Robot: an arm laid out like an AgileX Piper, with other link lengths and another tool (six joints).
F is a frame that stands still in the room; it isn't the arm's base.
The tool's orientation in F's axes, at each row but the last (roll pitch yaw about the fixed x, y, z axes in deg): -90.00 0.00 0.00; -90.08 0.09 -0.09; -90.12 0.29 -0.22; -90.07 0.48 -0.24; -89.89 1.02 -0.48; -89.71 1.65 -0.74; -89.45 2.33 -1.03; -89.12 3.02 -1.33; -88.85 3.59 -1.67
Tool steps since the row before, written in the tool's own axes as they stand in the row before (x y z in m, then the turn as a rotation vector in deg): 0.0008 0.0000 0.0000 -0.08 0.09 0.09; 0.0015 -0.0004 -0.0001 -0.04 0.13 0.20; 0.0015 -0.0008 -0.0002 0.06 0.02 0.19; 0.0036 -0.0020 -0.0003 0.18 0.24 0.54; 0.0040 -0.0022 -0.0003 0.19 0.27 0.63; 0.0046 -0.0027 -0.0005 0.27 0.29 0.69; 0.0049 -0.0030 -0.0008 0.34 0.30 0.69; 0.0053 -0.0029 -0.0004 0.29 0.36 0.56; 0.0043 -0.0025 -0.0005 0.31 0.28 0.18
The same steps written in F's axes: 0.0008 0.0000 0.0000 -0.08 0.09 -0.09; 0.0015 -0.0001 0.0004 -0.04 0.20 -0.13; 0.0015 -0.0002 0.0008 0.06 0.19 -0.02; 0.0036 -0.0003 0.0020 0.18 0.54 -0.24; 0.0040 -0.0003 0.0021 0.19 0.63 -0.27; 0.0047 -0.0006 0.0026 0.27 0.69 -0.29; 0.0050 -0.0009 0.0028 0.34 0.69 -0.31; 0.0054 -0.0006 0.0026 0.28 0.56 -0.37; 0.0044 -0.0007 0.0022 0.30 0.18 -0.30
